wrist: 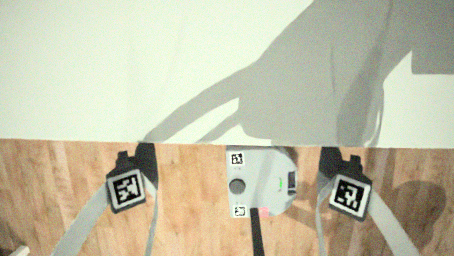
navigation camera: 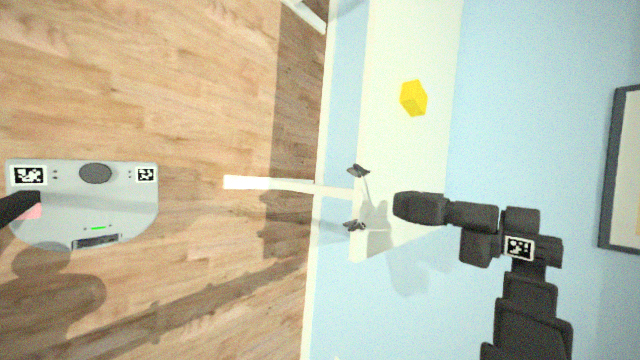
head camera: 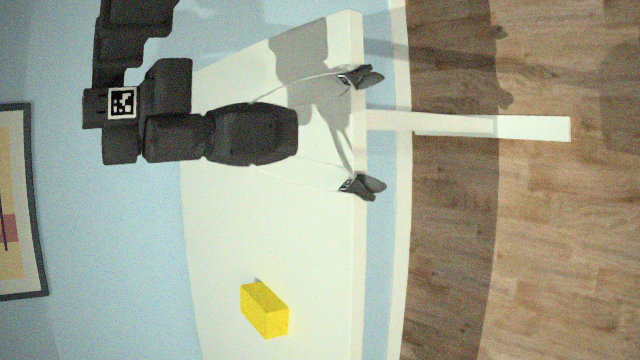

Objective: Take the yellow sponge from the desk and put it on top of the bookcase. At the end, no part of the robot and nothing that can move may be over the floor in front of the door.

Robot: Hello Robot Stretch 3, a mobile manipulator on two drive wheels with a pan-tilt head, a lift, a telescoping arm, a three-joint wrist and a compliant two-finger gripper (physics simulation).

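Pixels of known places: gripper, fingertip midpoint: [wrist: 236, 156] [navigation camera: 346, 196] [head camera: 382, 131]; robot's base at its link origin: [wrist: 238, 170] [navigation camera: 96, 172].
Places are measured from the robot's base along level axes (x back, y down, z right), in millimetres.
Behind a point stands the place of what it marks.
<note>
The yellow sponge [head camera: 265, 311] {z 649, x -255, y -993 mm} [navigation camera: 413, 98] {z 644, x -257, y -992 mm} lies on the white desk [head camera: 300, 225] {z 588, x -105, y -950 mm} [navigation camera: 400, 155] {z 676, x -95, y -950 mm} [wrist: 100, 60] {z 515, x -55, y -950 mm}. It does not show in the wrist view. My gripper [head camera: 367, 132] {z 438, x 23, y -917 mm} [navigation camera: 356, 198] {z 438, x 23, y -917 mm} [wrist: 236, 156] {z 438, x 23, y -917 mm} is open and empty, its two fingertips wide apart. It points down above the desk's front edge, near one end of the desk, off to the side of the sponge and apart from it. The gripper's shadow falls on the desk top. The bookcase and the door do not show in these views.
My grey base [navigation camera: 90, 200] {z -15, x 90, y -160 mm} [wrist: 265, 185] {z -2, x 122, y -159 mm} stands on the wood floor [head camera: 565, 250] {z 507, x -340, y 0 mm} [navigation camera: 200, 100] {z 375, x -374, y 0 mm} in front of the desk. A white desk leg [head camera: 530, 128] [navigation camera: 250, 183] reaches down to the floor. Behind the desk are the blue wall and a framed picture [head camera: 37, 225] {z 1233, x -136, y -1419 mm} [navigation camera: 607, 175] {z 1225, x -48, y -1424 mm}.
</note>
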